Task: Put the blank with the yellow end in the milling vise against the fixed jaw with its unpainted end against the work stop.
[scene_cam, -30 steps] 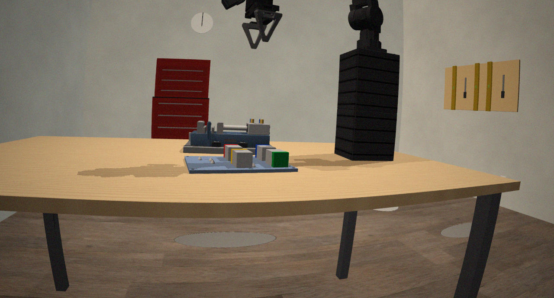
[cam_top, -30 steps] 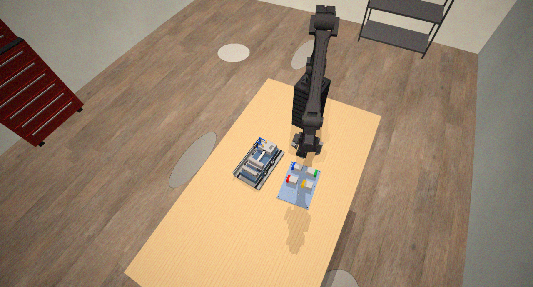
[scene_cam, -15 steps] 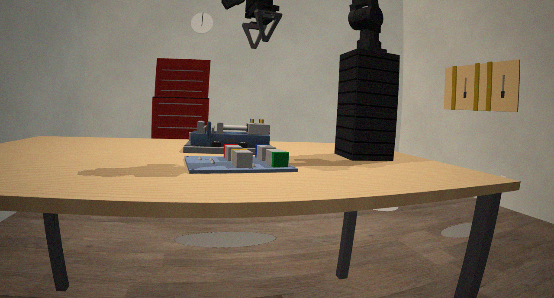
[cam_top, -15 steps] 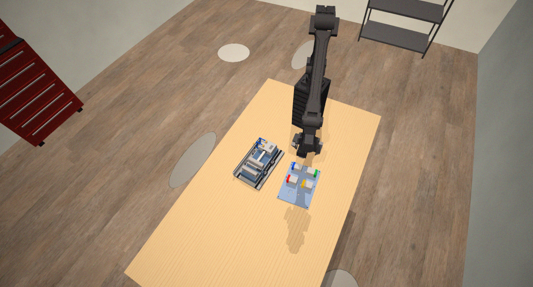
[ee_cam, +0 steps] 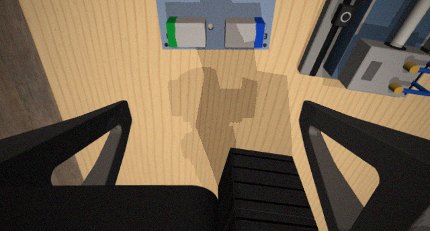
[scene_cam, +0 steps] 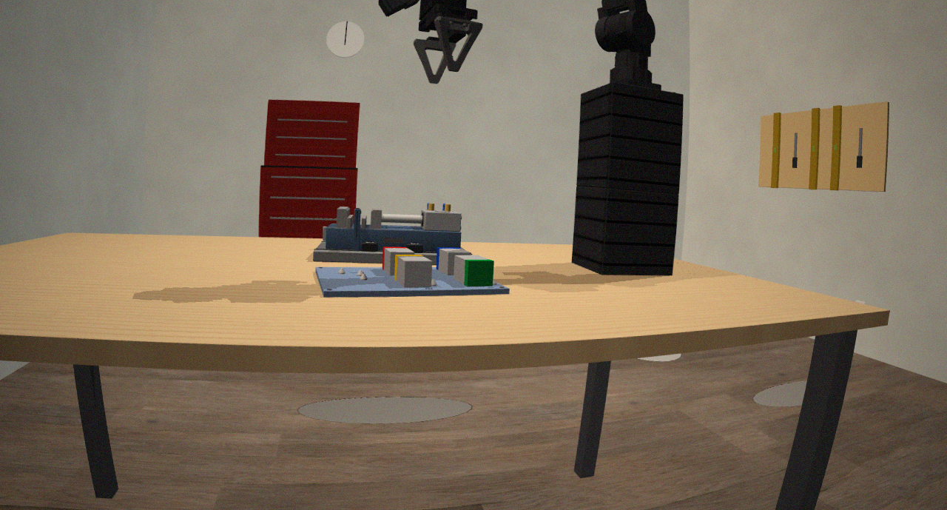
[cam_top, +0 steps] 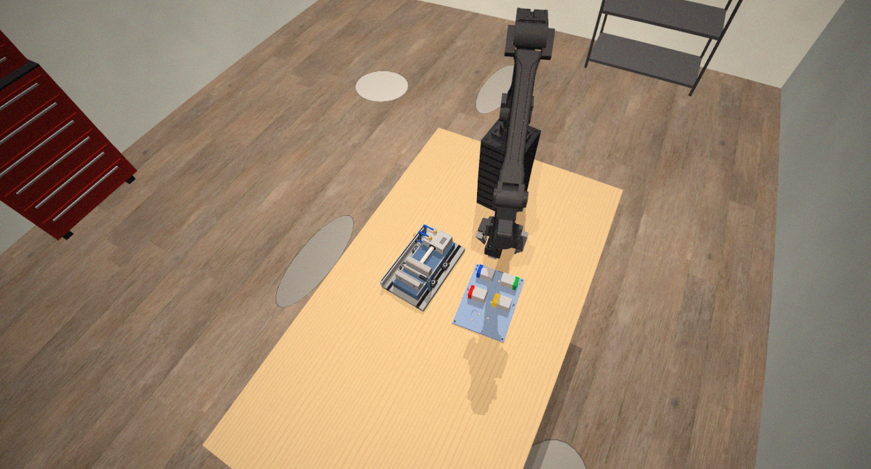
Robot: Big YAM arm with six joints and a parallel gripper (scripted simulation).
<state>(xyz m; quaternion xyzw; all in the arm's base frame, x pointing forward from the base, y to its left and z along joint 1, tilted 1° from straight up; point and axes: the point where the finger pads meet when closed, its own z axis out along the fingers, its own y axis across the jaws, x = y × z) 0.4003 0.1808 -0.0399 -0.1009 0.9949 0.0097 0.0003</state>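
My gripper is now 29 cm above the yellow-ended blank, 5 cm to the right of it and 3 cm short of it. From my hand the other things lie so: blue-ended blank: 29 cm below, 5 cm to the right, 4 cm behind; red-ended blank: 29 cm below, 5 cm ahead, 4 cm to the right; green-ended blank: 29 cm below, 6 cm behind, 4 cm to the left.
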